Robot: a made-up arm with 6 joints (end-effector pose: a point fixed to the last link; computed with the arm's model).
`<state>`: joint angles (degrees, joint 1 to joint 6).
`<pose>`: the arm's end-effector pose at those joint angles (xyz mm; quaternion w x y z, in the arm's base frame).
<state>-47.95 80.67 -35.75 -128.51 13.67 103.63</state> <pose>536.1 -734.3 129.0 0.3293 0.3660 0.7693 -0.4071</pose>
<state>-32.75 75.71 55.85 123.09 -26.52 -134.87</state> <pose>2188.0 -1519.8 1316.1 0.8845 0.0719 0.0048 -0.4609</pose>
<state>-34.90 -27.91 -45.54 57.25 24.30 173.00</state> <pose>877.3 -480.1 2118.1 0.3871 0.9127 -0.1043 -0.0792</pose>
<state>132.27 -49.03 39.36 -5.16 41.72 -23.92</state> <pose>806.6 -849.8 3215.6 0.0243 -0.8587 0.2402 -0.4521</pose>
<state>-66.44 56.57 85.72 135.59 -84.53 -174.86</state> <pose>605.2 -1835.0 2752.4 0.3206 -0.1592 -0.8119 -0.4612</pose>
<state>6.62 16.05 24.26 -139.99 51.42 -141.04</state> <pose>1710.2 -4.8 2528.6 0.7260 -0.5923 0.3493 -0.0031</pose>
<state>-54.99 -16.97 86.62 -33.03 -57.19 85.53</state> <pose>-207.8 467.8 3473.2 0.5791 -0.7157 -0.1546 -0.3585</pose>
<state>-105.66 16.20 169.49 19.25 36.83 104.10</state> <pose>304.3 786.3 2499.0 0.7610 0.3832 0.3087 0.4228</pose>
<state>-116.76 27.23 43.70 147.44 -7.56 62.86</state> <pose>-844.2 -1728.1 2841.7 0.2865 0.4235 -0.8512 -0.1185</pose>
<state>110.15 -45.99 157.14 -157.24 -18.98 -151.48</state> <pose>624.6 -1712.9 1197.1 0.1470 0.7408 -0.4030 -0.5169</pose>
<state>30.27 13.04 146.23 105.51 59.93 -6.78</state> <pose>-562.3 -71.2 3082.4 0.0843 -0.4555 -0.7741 -0.4315</pose>
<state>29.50 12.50 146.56 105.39 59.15 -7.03</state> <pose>-583.9 -77.2 3072.0 0.0837 -0.4531 -0.7713 -0.4391</pose>
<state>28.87 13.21 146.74 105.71 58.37 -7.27</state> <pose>-566.4 -63.1 3080.9 0.0897 -0.4573 -0.7684 -0.4386</pose>
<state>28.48 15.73 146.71 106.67 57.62 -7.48</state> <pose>-490.5 -21.2 3115.3 0.1054 -0.4712 -0.7648 -0.4265</pose>
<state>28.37 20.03 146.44 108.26 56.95 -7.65</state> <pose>-353.5 49.5 3166.4 0.1298 -0.4946 -0.7595 -0.4020</pose>
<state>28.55 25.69 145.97 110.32 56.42 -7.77</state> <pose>-166.1 145.4 3214.8 0.1589 -0.5247 -0.7517 -0.3665</pose>
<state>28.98 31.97 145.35 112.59 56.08 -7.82</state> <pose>46.7 257.4 3242.0 0.1876 -0.5571 -0.7415 -0.3236</pose>
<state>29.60 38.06 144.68 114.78 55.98 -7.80</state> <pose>253.8 372.2 3240.1 0.2113 -0.5871 -0.7302 -0.2785</pose>
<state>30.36 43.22 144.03 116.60 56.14 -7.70</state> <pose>426.3 475.7 3216.0 0.2275 -0.6108 -0.7205 -0.2367</pose>
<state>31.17 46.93 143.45 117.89 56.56 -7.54</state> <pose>546.8 556.6 3185.3 0.2360 -0.6266 -0.7145 -0.2032</pose>
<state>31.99 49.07 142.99 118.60 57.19 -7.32</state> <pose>612.6 610.3 3161.4 0.2381 -0.6343 -0.7131 -0.1802</pose>
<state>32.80 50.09 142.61 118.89 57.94 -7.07</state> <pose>640.9 643.8 3147.2 0.2363 -0.6366 -0.7153 -0.1651</pose>
